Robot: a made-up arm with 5 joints. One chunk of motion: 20 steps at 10 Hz.
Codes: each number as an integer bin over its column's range. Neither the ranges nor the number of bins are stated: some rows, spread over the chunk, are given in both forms.
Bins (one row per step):
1: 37 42 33 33 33
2: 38 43 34 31 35
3: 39 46 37 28 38
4: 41 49 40 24 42
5: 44 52 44 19 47
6: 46 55 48 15 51
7: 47 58 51 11 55
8: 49 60 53 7 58
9: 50 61 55 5 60
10: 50 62 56 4 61
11: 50 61 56 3 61
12: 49 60 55 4 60
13: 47 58 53 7 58
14: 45 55 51 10 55
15: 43 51 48 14 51
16: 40 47 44 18 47
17: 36 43 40 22 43
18: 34 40 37 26 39
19: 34 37 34 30 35
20: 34 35 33 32 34
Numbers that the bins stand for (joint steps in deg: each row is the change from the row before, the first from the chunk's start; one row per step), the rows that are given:
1: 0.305 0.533 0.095 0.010 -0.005
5: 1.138 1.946 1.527 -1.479 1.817
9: 1.852 3.217 2.959 -2.968 3.510
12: 1.733 3.076 2.959 -3.075 3.510
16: 0.662 1.240 1.527 -1.586 1.817
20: -0.052 -0.456 0.095 -0.097 0.125
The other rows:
2: 0.424 0.675 0.225 -0.203 0.256
3: 0.543 1.098 0.616 -0.522 0.646
4: 0.781 1.522 1.006 -0.948 1.167
6: 1.376 2.370 2.048 -1.905 2.338
7: 1.495 2.794 2.438 -2.330 2.859
8: 1.733 3.076 2.698 -2.756 3.249
10: 1.852 3.359 3.089 -3.075 3.640
11: 1.852 3.217 3.089 -3.181 3.640
13: 1.495 2.794 2.698 -2.756 3.249
14: 1.257 2.370 2.438 -2.437 2.859
15: 1.019 1.805 2.048 -2.011 2.338
17: 0.186 0.675 1.006 -1.160 1.297
18: -0.052 0.251 0.616 -0.735 0.776
19: -0.052 -0.173 0.225 -0.310 0.256

